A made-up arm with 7 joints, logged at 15 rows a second.
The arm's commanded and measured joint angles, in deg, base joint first. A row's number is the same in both.
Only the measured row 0 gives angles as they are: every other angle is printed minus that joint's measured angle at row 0.
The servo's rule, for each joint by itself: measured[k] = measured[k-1] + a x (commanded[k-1-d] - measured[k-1]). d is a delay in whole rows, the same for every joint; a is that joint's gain. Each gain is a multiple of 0.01, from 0.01 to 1. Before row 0 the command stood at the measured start. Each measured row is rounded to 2 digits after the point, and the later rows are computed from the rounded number. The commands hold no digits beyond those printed.
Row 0, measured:
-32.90 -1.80 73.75 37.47 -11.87 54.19 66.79
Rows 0 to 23, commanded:
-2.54 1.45 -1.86 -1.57 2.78 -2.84 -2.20
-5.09 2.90 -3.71 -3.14 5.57 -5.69 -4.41
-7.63 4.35 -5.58 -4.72 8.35 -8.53 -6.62
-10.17 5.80 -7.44 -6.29 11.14 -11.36 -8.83
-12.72 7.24 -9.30 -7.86 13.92 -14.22 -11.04
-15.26 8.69 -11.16 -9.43 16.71 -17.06 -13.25
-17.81 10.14 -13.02 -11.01 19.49 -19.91 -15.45
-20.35 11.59 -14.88 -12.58 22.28 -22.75 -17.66
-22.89 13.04 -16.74 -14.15 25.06 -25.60 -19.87
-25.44 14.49 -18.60 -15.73 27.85 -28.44 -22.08
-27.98 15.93 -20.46 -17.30 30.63 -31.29 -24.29
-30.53 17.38 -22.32 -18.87 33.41 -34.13 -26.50
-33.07 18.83 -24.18 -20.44 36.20 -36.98 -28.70
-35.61 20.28 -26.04 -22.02 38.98 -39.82 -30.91
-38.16 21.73 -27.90 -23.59 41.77 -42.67 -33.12
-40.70 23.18 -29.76 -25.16 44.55 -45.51 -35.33
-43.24 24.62 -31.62 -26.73 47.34 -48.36 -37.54
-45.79 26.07 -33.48 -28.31 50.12 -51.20 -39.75
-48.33 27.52 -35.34 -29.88 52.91 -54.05 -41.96
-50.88 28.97 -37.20 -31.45 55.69 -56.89 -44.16
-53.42 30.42 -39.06 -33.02 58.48 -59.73 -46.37
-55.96 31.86 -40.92 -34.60 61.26 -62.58 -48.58
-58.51 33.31 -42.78 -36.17 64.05 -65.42 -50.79
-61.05 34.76 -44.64 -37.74 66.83 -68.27 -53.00
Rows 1 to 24, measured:
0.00 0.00 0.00 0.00 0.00 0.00 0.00
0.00 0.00 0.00 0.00 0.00 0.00 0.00
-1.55 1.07 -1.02 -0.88 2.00 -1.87 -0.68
-3.71 2.42 -2.50 -2.15 4.57 -4.39 -1.84
-6.10 3.85 -4.19 -3.59 7.29 -7.12 -3.32
-8.58 5.29 -5.98 -5.10 10.06 -9.92 -5.03
-11.11 6.73 -7.81 -6.65 12.84 -12.76 -6.89
-13.64 8.18 -9.65 -8.21 15.63 -15.60 -8.86
-16.18 9.63 -11.50 -9.78 18.41 -18.44 -10.90
-18.72 11.08 -13.36 -11.35 21.20 -21.28 -13.00
-21.26 12.53 -15.22 -12.92 23.98 -24.13 -15.13
-23.81 13.98 -17.08 -14.49 26.77 -26.97 -17.28
-26.35 15.42 -18.94 -16.06 29.55 -29.82 -19.45
-28.90 16.87 -20.80 -17.63 32.33 -32.66 -21.64
-31.44 18.32 -22.66 -19.20 35.12 -35.51 -23.83
-33.98 19.77 -24.52 -20.78 37.90 -38.35 -26.02
-36.53 21.22 -26.38 -22.35 40.69 -41.20 -28.22
-39.07 22.67 -28.24 -23.92 43.47 -44.04 -30.42
-41.61 24.11 -30.10 -25.49 46.26 -46.89 -32.63
-44.16 25.56 -31.96 -27.07 49.04 -49.73 -34.84
-46.70 27.01 -33.82 -28.64 51.83 -52.58 -37.05
-49.25 28.46 -35.68 -30.21 54.61 -55.42 -39.25
-51.79 29.91 -37.54 -31.78 57.40 -58.26 -41.46
-54.33 31.35 -39.40 -33.36 60.18 -61.11 -43.67
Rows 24 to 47, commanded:
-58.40 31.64 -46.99 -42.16 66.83 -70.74 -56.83
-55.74 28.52 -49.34 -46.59 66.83 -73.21 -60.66
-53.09 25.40 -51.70 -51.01 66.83 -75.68 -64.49
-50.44 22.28 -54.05 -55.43 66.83 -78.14 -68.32
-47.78 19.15 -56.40 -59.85 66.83 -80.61 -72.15
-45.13 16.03 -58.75 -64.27 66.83 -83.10 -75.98
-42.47 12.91 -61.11 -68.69 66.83 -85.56 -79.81
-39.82 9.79 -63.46 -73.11 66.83 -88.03 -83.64
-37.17 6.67 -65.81 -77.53 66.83 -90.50 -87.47
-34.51 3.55 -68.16 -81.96 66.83 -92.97 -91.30
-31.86 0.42 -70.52 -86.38 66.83 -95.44 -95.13
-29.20 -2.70 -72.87 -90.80 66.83 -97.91 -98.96
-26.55 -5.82 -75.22 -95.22 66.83 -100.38 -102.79
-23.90 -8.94 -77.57 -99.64 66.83 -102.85 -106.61
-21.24 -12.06 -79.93 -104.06 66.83 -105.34 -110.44
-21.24 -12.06 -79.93 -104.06 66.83 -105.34 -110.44
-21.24 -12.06 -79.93 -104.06 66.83 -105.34 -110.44
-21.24 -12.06 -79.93 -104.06 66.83 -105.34 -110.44
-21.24 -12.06 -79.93 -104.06 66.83 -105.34 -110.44
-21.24 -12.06 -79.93 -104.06 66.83 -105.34 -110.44
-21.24 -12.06 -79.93 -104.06 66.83 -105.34 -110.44
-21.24 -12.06 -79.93 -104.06 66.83 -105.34 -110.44
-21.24 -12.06 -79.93 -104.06 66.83 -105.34 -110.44
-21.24 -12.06 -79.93 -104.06 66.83 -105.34 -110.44
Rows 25 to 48, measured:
-56.88 32.80 -41.26 -34.93 62.97 -63.95 -45.88
-59.42 34.25 -43.12 -36.50 65.75 -66.80 -48.09
-58.80 32.32 -45.25 -39.67 66.53 -69.40 -50.80
-56.93 29.51 -47.50 -43.55 66.75 -71.91 -53.86
-54.59 26.47 -49.81 -47.73 66.81 -74.40 -57.16
-52.06 23.37 -52.14 -52.04 66.82 -76.87 -60.62
-49.45 20.25 -54.48 -56.41 66.83 -79.34 -64.19
-46.81 17.13 -56.83 -60.81 66.83 -81.82 -67.84
-44.16 14.01 -59.18 -65.22 66.83 -84.29 -71.55
-41.51 10.89 -61.53 -69.64 66.83 -86.76 -75.30
-38.86 7.77 -63.88 -74.06 66.83 -89.23 -79.07
-36.21 4.65 -66.23 -78.48 66.83 -91.70 -82.86
-33.56 1.52 -68.59 -82.90 66.83 -94.17 -86.66
-30.90 -1.60 -70.94 -87.32 66.83 -96.64 -90.47
-28.25 -4.72 -73.29 -91.74 66.83 -99.11 -94.29
-25.60 -7.84 -75.64 -96.16 66.83 -101.58 -98.11
-22.94 -10.96 -78.00 -100.58 66.83 -104.06 -101.93
-21.90 -11.77 -79.06 -102.53 66.83 -104.90 -104.57
-21.50 -11.98 -79.54 -103.39 66.83 -105.19 -106.39
-21.34 -12.04 -79.75 -103.77 66.83 -105.29 -107.65
-21.28 -12.05 -79.85 -103.93 66.83 -105.32 -108.51
-21.26 -12.06 -79.89 -104.00 66.83 -105.33 -109.11
-21.25 -12.06 -79.91 -104.03 66.83 -105.34 -109.52
-21.24 -12.06 -79.92 -104.05 66.83 -105.34 -109.81

